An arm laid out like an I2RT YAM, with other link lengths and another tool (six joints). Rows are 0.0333 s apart.
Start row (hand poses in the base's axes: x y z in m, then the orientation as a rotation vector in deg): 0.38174 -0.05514 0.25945 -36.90 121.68 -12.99
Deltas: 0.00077 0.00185 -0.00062 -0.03 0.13 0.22; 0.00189 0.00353 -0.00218 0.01 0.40 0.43; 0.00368 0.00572 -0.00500 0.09 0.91 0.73; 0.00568 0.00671 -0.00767 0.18 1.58 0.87; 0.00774 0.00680 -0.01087 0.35 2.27 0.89; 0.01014 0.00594 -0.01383 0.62 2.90 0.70; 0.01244 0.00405 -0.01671 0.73 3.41 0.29; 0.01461 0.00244 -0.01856 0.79 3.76 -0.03; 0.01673 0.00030 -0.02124 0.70 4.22 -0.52; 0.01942 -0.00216 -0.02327 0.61 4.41 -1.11; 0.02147 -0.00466 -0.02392 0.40 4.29 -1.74; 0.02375 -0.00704 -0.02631 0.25 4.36 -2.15; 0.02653 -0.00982 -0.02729 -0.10 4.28 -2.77; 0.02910 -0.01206 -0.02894 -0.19 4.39 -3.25; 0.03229 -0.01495 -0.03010 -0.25 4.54 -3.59; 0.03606 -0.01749 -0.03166 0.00 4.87 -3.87; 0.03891 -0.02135 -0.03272 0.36 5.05 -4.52; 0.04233 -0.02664 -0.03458 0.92 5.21 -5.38; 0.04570 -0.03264 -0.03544 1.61 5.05 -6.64; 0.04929 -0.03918 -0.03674 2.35 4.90 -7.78; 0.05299 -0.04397 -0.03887 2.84 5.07 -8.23; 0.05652 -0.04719 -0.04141 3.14 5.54 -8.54
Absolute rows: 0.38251 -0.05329 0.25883 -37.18 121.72 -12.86; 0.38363 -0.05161 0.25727 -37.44 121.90 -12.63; 0.38542 -0.04942 0.25445 -37.83 122.28 -12.24; 0.38742 -0.04843 0.25178 -38.09 122.87 -11.87; 0.38948 -0.04834 0.24858 -38.17 123.52 -11.48; 0.39188 -0.04920 0.24562 -37.96 124.18 -11.11; 0.39418 -0.05109 0.24274 -37.58 124.82 -11.07; 0.39635 -0.05270 0.24089 -37.29 125.27 -11.08; 0.39847 -0.05484 0.23821 -36.93 125.90 -11.32; 0.40116 -0.05730 0.23618 -36.40 126.30 -11.69; 0.40321 -0.05980 0.23553 -35.82 126.41 -12.31; 0.40549 -0.06218 0.23314 -35.49 126.63 -12.68; 0.40827 -0.06496 0.23216 -35.02 126.78 -13.43; 0.41084 -0.06720 0.23051 -34.58 127.06 -13.77; 0.41403 -0.07009 0.22935 -34.28 127.32 -13.98; 0.41780 -0.07263 0.22779 -33.91 127.73 -13.77; 0.42065 -0.07649 0.22673 -33.03 128.12 -13.68; 0.42407 -0.08178 0.22487 -31.81 128.55 -13.50; 0.42744 -0.08778 0.22401 -30.00 128.79 -13.49; 0.43103 -0.09432 0.22271 -28.29 128.99 -13.36; 0.43473 -0.09911 0.22058 -27.55 129.27 -13.02; 0.43826 -0.10233 0.21804 -27.13 129.81 -12.73
